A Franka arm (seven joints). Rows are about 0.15 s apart.
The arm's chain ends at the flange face. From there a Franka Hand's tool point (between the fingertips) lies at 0.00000 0.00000 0.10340 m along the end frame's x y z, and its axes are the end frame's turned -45 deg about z.
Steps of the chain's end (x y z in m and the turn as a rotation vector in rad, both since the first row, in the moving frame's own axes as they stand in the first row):
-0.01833 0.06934 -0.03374 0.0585 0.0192 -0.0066
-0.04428 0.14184 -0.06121 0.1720 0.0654 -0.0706
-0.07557 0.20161 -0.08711 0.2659 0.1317 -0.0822
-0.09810 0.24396 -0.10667 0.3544 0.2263 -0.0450
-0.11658 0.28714 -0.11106 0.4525 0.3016 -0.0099
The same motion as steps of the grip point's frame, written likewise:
-0.05632 0.03318 -0.03394 0.0278 0.0549 -0.0066
-0.11464 0.06063 -0.06295 0.0754 0.1679 -0.0706
-0.16778 0.07828 -0.09163 0.0949 0.2811 -0.0822
-0.20088 0.09311 -0.11568 0.0906 0.4106 -0.0450
-0.23307 0.10984 -0.12598 0.1067 0.5332 -0.0099

